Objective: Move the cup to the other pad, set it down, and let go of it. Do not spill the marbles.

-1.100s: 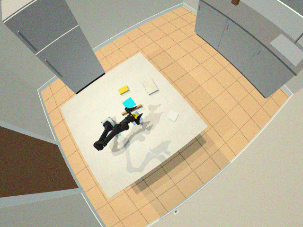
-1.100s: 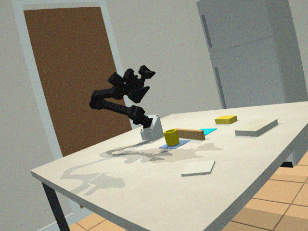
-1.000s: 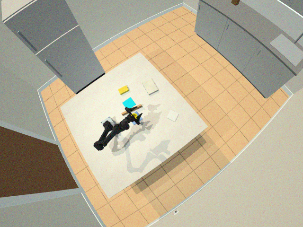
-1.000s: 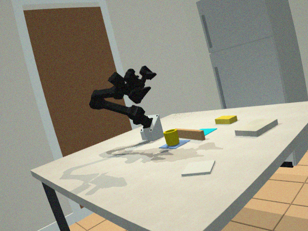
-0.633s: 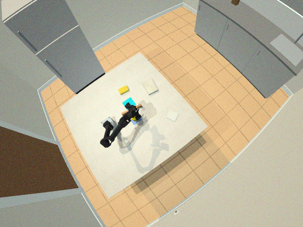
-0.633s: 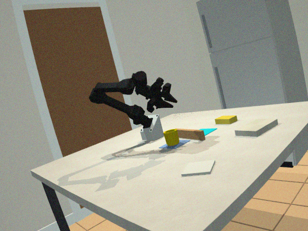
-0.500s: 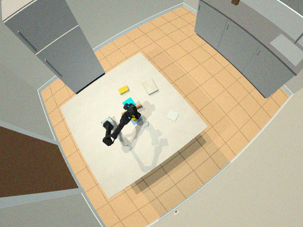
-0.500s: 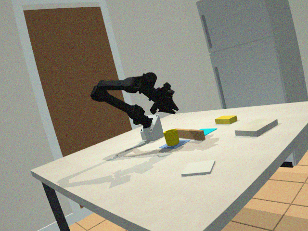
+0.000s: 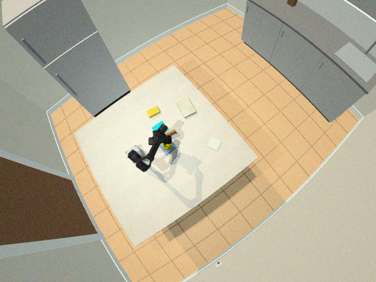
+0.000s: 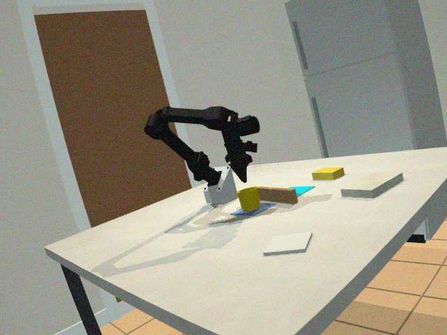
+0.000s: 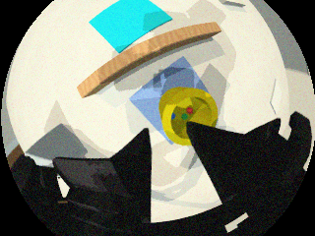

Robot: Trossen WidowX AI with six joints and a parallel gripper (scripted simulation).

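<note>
The yellow cup is 20 mm ahead of my gripper tip, 20 mm to the right of it and 60 mm below it. From my gripper tip the other things lie so: cyan pad (80 mm ahead, 170 mm to the left, 100 mm below); then wooden bar (50 mm ahead, 70 mm to the left, 80 mm below); then blue pad (30 mm ahead, 20 mm to the right, 100 mm below).
</note>
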